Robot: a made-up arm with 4 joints.
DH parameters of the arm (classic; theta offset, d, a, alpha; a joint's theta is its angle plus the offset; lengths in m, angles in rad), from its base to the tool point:
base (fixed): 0 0.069 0 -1.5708
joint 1: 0 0.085 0.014 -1.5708
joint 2: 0 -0.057 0.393 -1.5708
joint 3: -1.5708 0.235 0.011 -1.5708
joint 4: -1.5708 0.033 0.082 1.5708
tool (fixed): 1.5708 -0.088 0 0
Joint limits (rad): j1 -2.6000..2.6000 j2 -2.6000..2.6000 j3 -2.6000..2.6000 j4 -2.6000..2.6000
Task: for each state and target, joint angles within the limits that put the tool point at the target. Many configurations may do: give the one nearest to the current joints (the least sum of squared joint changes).
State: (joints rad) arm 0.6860 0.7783 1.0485 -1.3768
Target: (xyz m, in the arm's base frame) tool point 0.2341 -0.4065 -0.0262
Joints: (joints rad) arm 0.7393 0.4294 0.9279 -0.9676
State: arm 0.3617 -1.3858 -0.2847 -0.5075
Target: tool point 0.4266 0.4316 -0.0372
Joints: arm 0.2874 -1.3838 -0.1806 -0.6407
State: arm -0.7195 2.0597 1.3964 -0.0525
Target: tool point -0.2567 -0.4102 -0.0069
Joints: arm -0.6205 1.3933 1.5170 -0.5290
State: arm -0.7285 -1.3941 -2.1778 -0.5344
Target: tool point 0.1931 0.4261 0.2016
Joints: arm -0.3567 -1.8361 -1.8485 0.2257
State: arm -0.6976 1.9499 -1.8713 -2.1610
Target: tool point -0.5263 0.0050 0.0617
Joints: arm 0.0142 2.4844 -1.9764 -2.1252
